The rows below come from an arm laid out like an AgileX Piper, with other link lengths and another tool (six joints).
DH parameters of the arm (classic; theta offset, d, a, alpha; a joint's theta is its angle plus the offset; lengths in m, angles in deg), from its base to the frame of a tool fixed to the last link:
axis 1: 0 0.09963 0 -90
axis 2: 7.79 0 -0.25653 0
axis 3: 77.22 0 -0.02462 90
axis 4: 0 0.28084 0 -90
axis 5: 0 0 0 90
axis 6: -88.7 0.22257 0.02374 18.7
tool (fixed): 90 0.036 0 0
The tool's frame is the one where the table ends.
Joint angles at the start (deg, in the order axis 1, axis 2, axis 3, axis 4, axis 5, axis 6):
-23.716 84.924 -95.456 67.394 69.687 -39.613
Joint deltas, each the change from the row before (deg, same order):
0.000 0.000 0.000 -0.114 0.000 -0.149
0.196 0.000 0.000 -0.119 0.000 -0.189
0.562 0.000 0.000 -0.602 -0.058 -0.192
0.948 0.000 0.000 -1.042 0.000 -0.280
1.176 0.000 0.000 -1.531 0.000 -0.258
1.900 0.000 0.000 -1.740 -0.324 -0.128
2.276 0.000 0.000 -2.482 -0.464 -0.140
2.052 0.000 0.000 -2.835 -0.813 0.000
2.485 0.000 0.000 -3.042 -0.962 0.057
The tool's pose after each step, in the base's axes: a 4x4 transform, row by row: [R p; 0 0 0 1], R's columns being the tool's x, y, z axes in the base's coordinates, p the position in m. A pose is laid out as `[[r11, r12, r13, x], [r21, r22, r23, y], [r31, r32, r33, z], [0, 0, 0, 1]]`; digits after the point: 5 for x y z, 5 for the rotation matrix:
[[-0.21390, -0.46936, 0.85671, 0.46017], [0.40775, 0.75405, 0.51492, 0.02722], [-0.88769, 0.45946, 0.03009, 0.38793], [0, 0, 0, 1]]
[[-0.21430, -0.47273, 0.85475, 0.46011], [0.40315, 0.75426, 0.51822, 0.02857], [-0.88969, 0.45565, 0.02894, 0.38759], [0, 0, 0, 1]]
[[-0.21836, -0.47734, 0.85115, 0.46011], [0.39120, 0.75623, 0.52447, 0.03170], [-0.89402, 0.44750, 0.02161, 0.38566], [0, 0, 0, 1]]
[[-0.22660, -0.48559, 0.84431, 0.45978], [0.37057, 0.75868, 0.53580, 0.03718], [-0.90074, 0.43428, 0.00803, 0.38215], [0, 0, 0, 1]]
[[-0.23778, -0.49397, 0.83633, 0.45928], [0.34253, 0.76307, 0.54809, 0.04339], [-0.90892, 0.41679, -0.01225, 0.37697], [0, 0, 0, 1]]
[[-0.24979, -0.50760, 0.82459, 0.45896], [0.31124, 0.76430, 0.56478, 0.05386], [-0.91692, 0.39772, -0.03293, 0.37175], [0, 0, 0, 1]]
[[-0.26255, -0.52193, 0.81158, 0.45854], [0.26792, 0.76858, 0.58095, 0.06510], [-0.92698, 0.36996, -0.06196, 0.36453], [0, 0, 0, 1]]
[[-0.26971, -0.52868, 0.80483, 0.45918], [0.22325, 0.77870, 0.58633, 0.07252], [-0.93670, 0.33782, -0.09200, 0.35718], [0, 0, 0, 1]]
[[-0.27496, -0.54002, 0.79548, 0.45954], [0.17414, 0.78571, 0.59358, 0.08229], [-0.94556, 0.30173, -0.12200, 0.35000], [0, 0, 0, 1]]

